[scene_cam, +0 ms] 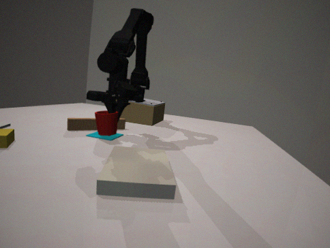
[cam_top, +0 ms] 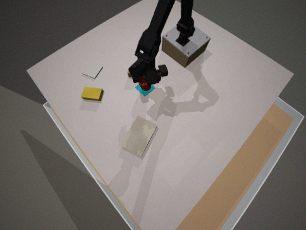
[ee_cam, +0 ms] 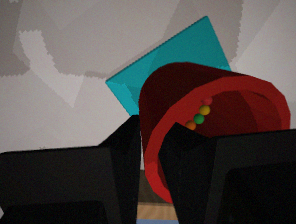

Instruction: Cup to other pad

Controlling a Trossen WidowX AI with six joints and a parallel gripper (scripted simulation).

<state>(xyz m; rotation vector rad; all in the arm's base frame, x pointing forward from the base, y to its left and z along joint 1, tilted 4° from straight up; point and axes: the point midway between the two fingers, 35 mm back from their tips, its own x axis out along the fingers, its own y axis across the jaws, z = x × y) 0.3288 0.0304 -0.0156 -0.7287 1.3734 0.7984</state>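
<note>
Now: gripper tip 20 mm short of the red cup and 20 mm to the left of it. The rest, counted from my gripper tip: grey-blue pad (100 mm behind, 150 mm to the right, 50 mm below); then turquoise pad (30 mm ahead, 20 mm to the right, 50 mm below); then wooden bar (40 mm behind, 80 mm to the right, 30 mm below).
</note>
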